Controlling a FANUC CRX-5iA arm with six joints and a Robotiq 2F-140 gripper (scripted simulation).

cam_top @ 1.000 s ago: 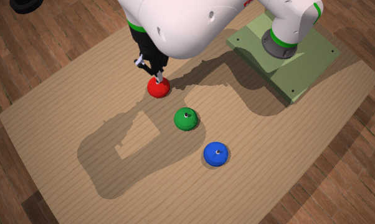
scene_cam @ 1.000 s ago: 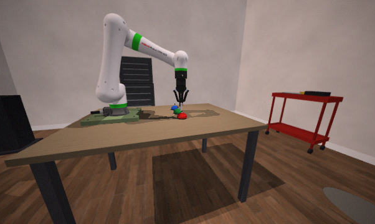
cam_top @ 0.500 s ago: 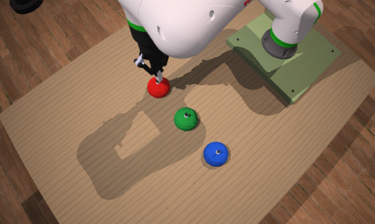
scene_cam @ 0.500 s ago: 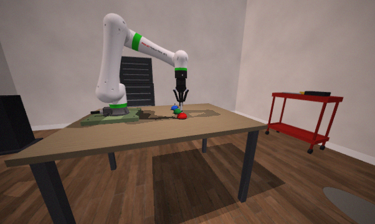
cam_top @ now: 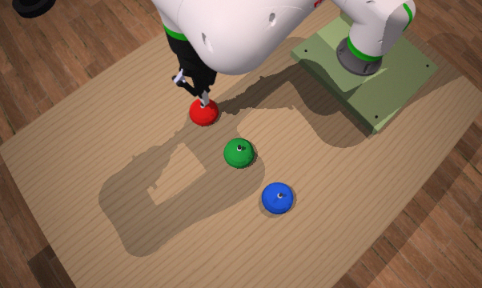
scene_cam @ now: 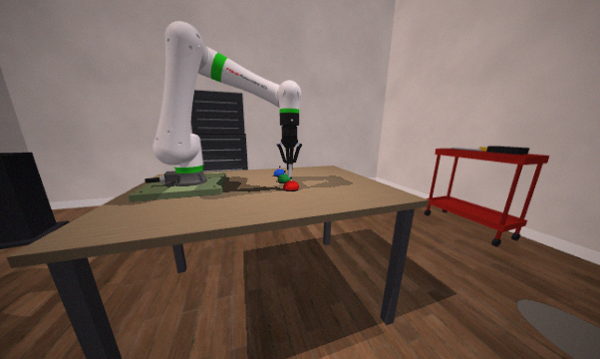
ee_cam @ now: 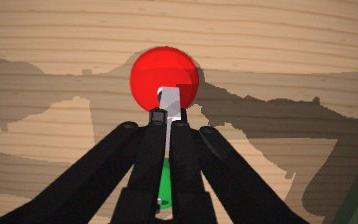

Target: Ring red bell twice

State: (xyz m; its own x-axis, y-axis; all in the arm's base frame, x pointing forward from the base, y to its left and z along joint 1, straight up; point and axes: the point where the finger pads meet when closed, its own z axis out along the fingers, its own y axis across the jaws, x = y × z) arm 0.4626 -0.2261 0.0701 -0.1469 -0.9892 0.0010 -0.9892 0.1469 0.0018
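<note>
Right now the red bell is 60 mm below my hand and 10 mm ahead of it. From my hand the other things lie so: blue bell (310 mm to the left, 60 mm below, 50 mm ahead); green bell (160 mm to the left, 60 mm below, 30 mm ahead).
</note>
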